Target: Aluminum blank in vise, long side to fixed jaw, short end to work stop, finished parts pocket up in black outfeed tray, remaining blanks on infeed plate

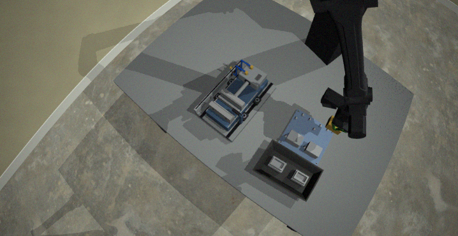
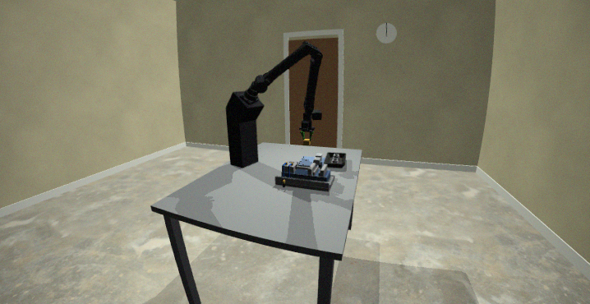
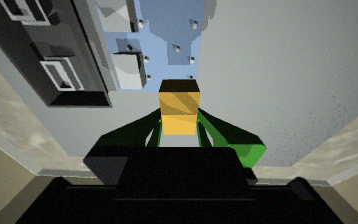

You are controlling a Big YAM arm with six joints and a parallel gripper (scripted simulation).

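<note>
Right now my hand is 14 cm above the blue infeed plate, 6 cm to the left of it and 5 cm short of it. From my hand the other things lie so: moving jaw 38 cm to the right, 11 cm ahead, 7 cm below; then white rod 38 cm to the right, 7 cm below, 6 cm ahead; then yellow brass blank 2 cm below.
</note>
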